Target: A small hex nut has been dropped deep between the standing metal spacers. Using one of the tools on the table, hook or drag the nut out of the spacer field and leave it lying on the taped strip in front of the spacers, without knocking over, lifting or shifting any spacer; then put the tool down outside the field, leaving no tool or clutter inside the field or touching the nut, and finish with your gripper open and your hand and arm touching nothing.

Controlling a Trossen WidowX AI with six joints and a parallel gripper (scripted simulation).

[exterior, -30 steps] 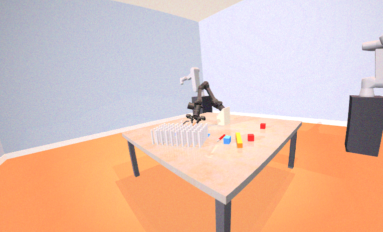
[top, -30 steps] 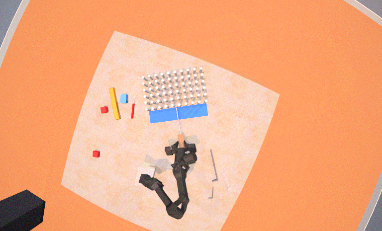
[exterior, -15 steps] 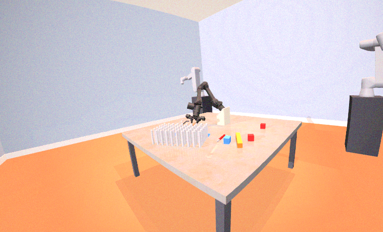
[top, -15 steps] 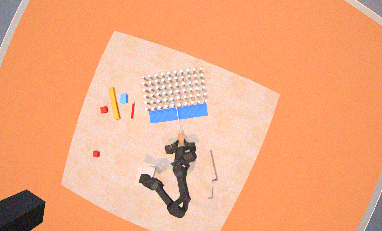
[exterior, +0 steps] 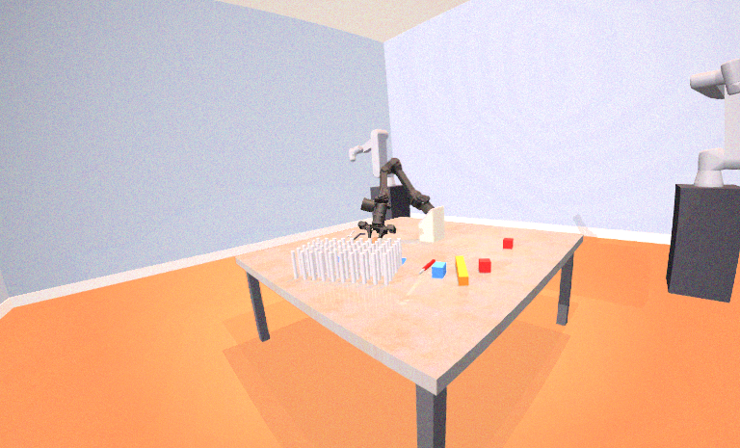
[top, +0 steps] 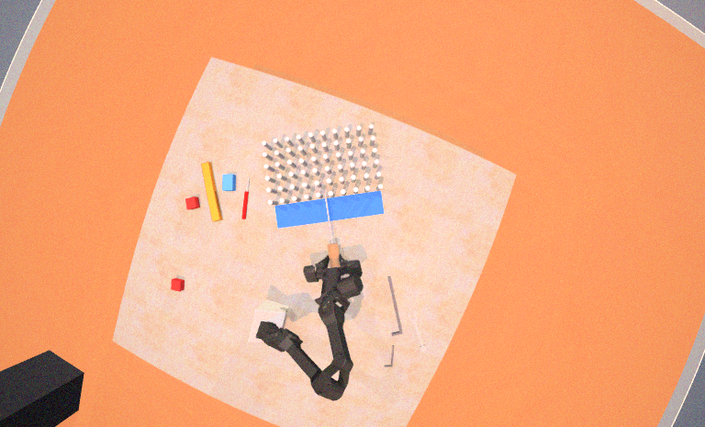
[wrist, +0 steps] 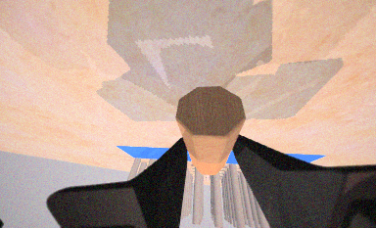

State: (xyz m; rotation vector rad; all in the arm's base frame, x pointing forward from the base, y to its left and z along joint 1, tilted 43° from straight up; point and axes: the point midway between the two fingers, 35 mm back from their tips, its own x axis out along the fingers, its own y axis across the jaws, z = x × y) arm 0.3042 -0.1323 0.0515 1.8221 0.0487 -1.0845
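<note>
My gripper tip is now 14 cm short of the blue taped strip, 8 cm to the right of it and 3 cm above it. Round my gripper tip: red-handled tool 38 cm to the left, 9 cm ahead, 3 cm below; then blue block 45 cm to the left, 10 cm ahead, 1 cm below; then fork tool 39 cm to the right, 17 cm behind, 3 cm below.
</note>
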